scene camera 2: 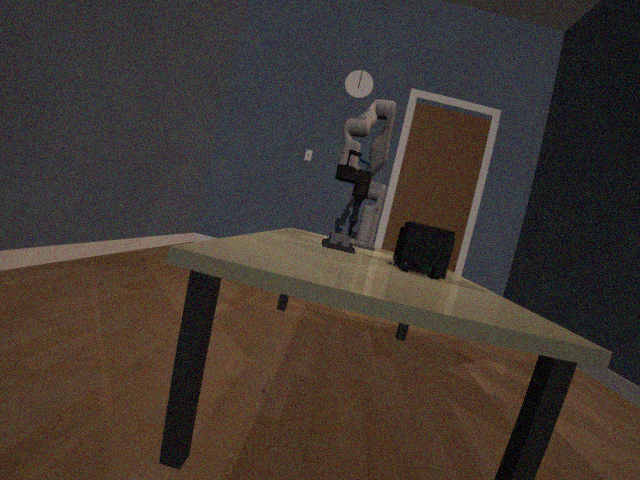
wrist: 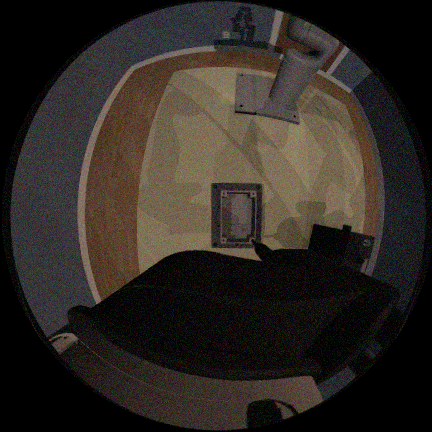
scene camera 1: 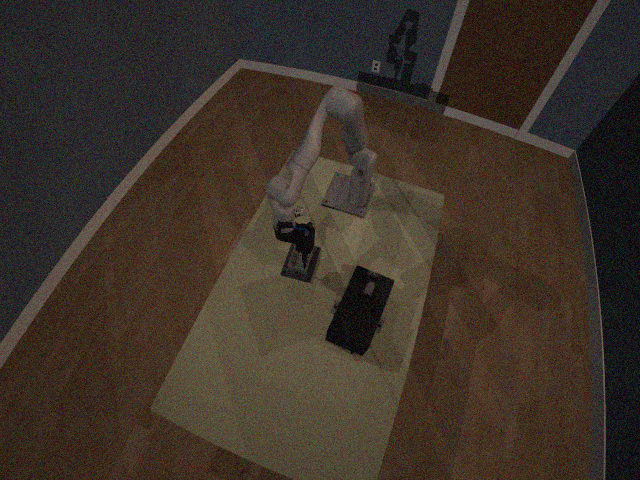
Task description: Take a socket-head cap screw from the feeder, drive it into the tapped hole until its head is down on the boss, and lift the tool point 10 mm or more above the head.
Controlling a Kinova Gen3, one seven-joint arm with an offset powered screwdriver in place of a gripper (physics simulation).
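My gripper, a black offset screwdriver [scene camera 1: 304,265] [scene camera 2: 352,235] [wrist: 254,242], points down with its thin tip at the near right corner of a grey rectangular housing [wrist: 223,215], where a corner boss shows in the wrist view. The housing sits on a dark base plate [scene camera 1: 286,272] [scene camera 2: 330,244] [wrist: 215,220]. Whether the tip touches the boss, and whether a screw is on it or in the tapped hole, is too small and dark to tell. The black box-shaped feeder [scene camera 1: 356,315] [scene camera 2: 423,250] [wrist: 327,241] stands apart from the housing; no separate screw can be made out.
The arm's mounting plate [scene camera 1: 338,192] [wrist: 252,92] is at the back of the pale table [scene camera 1: 289,372] [scene camera 2: 289,258] [wrist: 170,200]. The arm [scene camera 1: 310,142] [scene camera 2: 382,144] [wrist: 292,77] arches above it. Shadows fall across the table and back wall, and the light is dim.
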